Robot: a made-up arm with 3 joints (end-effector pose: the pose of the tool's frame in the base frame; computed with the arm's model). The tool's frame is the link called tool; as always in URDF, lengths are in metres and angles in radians.
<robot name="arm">
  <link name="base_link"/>
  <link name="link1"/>
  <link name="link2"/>
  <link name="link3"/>
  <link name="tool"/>
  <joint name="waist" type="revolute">
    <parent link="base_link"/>
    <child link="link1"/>
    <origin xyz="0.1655 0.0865 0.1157" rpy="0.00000 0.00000 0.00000"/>
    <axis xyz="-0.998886 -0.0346 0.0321"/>
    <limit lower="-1.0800" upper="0.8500" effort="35" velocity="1.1"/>
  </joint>
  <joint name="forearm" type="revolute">
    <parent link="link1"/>
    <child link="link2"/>
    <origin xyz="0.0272 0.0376 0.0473" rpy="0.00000 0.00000 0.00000"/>
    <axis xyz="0 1 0"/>
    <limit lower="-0.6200" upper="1.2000" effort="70" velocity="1.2"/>
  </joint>
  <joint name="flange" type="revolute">
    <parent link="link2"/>
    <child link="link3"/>
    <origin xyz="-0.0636 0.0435 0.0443" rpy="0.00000 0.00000 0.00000"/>
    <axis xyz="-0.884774 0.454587 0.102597"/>
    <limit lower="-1.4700" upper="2.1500" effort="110" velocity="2.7"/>
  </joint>
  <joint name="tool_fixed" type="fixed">
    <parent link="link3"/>
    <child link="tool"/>
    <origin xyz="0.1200 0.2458 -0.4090" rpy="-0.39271 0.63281 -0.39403"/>
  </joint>
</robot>
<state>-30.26 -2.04 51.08</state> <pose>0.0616 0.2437 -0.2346 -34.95 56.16 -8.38</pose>
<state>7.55 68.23 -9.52</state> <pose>-0.0664 0.4432 -0.0869 -18.77 103.24 -15.39</pose>
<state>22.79 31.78 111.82</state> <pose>-0.0592 -0.1954 0.3734 -154.21 88.62 -11.24</pose>
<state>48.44 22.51 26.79</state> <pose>-0.0107 -0.0836 -0.2212 -86.24 61.56 -40.76</pose>
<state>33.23 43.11 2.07</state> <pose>-0.0249 0.2030 -0.2758 -49.56 77.91 -31.84</pose>
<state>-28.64 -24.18 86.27</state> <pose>0.0736 -0.0110 -0.2600 -61.85 52.57 -30.40</pose>
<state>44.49 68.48 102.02</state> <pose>-0.0361 0.0068 0.5121 117.21 -101.67 -4.95</pose>
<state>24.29 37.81 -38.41</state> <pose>0.2571 0.4742 -0.2124 -3.52 57.13 -26.88</pose>
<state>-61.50 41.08 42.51</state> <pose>-0.1817 0.2884 0.0488 -12.94 74.68 42.69</pose>
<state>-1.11 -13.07 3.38</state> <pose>0.3213 0.3982 -0.1914 -14.46 27.86 -16.45</pose>
